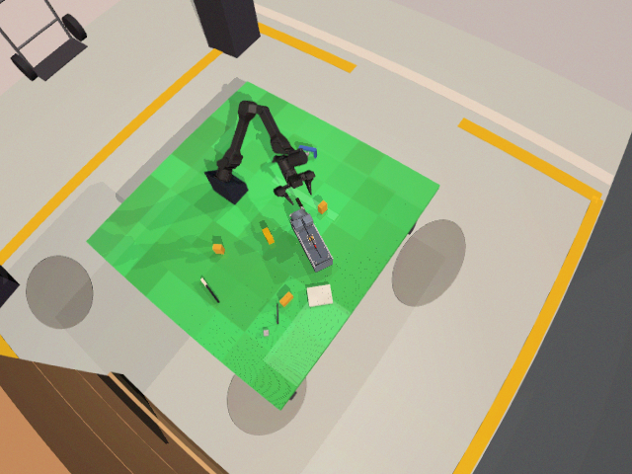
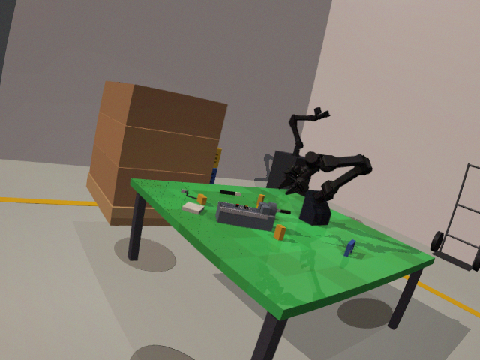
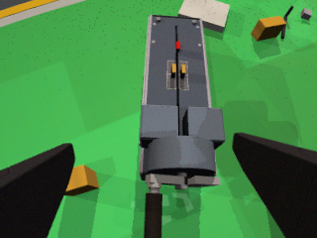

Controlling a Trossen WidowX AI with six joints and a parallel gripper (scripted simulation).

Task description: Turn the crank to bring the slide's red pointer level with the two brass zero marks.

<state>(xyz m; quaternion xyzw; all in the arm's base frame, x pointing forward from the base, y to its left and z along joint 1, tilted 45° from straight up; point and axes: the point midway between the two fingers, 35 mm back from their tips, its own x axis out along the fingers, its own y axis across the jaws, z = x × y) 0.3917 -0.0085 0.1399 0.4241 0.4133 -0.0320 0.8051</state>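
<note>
The dark handle is 90 mm below my gripper tip, 40 mm behind it and 20 mm to the left of it. The rest, counted from my gripper tip: blue bracket: 320 mm to the left, 210 mm behind, 160 mm below; then red pointer: 140 mm ahead, 120 mm to the right, 110 mm below; then white pad: 280 mm to the right, 270 mm ahead, 180 mm below.
</note>
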